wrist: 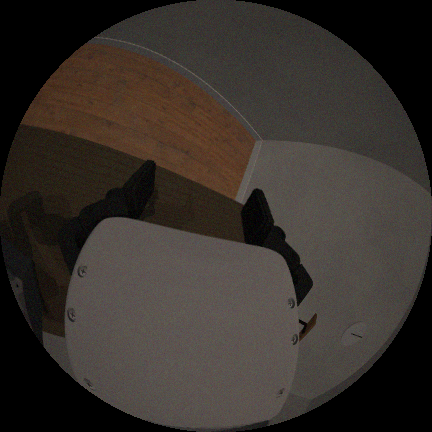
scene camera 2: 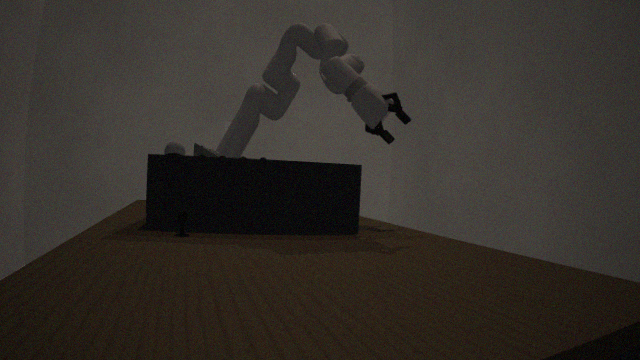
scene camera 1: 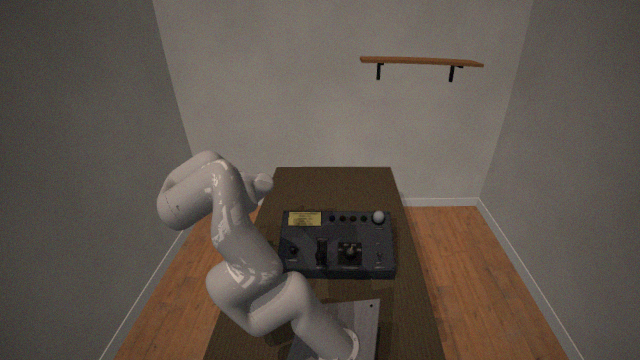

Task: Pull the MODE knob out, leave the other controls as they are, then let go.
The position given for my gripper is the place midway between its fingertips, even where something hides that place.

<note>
I see my gripper (scene camera 2: 400, 132) and a dark control box (scene camera 2: 184, 193).
My gripper also shows in the wrist view (wrist: 201, 186). The dark control box shows as well in scene camera 1 (scene camera 1: 369, 232).
</note>
